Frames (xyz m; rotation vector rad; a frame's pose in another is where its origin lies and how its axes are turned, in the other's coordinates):
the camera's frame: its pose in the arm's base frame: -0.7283 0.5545 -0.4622 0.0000 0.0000 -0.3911
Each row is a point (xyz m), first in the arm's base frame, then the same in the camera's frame.
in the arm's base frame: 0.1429 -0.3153 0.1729
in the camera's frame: 1.1370 -0.4720 0.6351
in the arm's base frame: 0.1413 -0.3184 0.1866
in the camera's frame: 1.1367 -0.4755 0.6488
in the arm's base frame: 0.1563 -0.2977 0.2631
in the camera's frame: 1.1427 -0.4506 0.7253
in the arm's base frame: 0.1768 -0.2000 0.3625
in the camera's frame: 1.1244 -0.3525 0.8247
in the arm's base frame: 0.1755 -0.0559 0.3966
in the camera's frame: 1.0682 -0.2198 0.8588
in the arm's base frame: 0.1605 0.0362 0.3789
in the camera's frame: 1.0193 -0.1403 0.8411
